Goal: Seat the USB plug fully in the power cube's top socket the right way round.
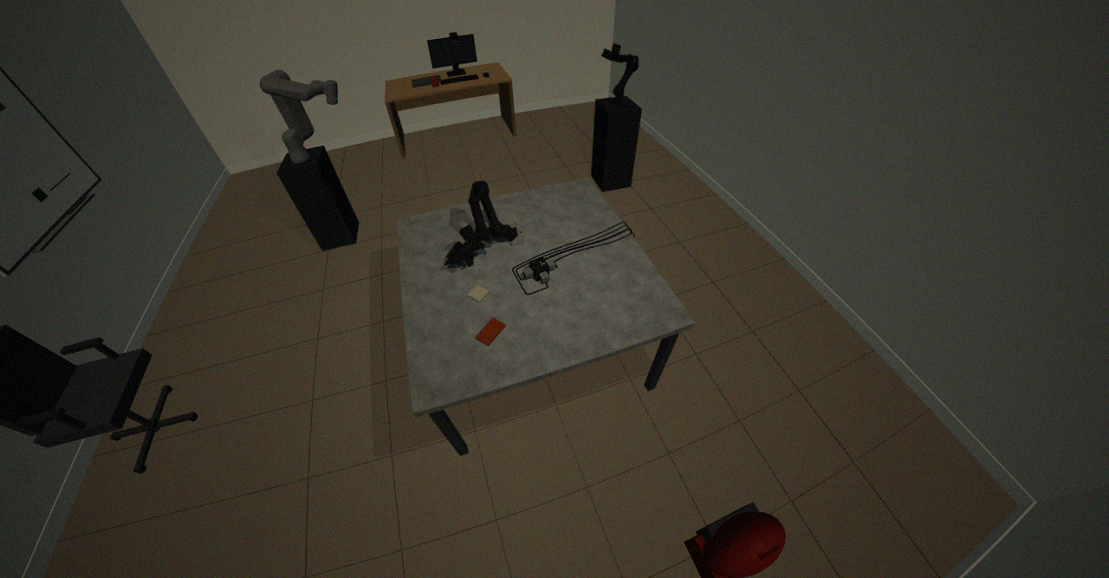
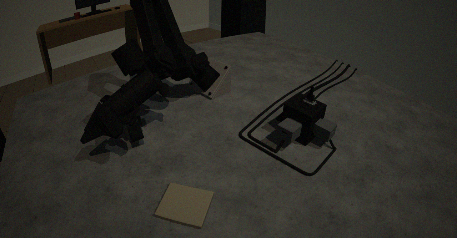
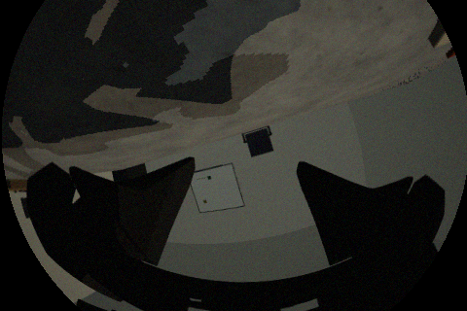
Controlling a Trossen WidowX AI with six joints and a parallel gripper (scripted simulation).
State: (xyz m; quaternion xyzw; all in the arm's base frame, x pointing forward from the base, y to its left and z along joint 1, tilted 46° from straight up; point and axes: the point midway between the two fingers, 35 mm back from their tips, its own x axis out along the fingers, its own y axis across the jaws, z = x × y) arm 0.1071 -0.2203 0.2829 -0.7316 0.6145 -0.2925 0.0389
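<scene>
The USB plug lies 48 cm to the left of my gripper tip, 18 cm ahead of it and 4 cm above it. Round my gripper tip: beige pad 23 cm ahead, 13 cm to the left, 5 cm below.
</scene>
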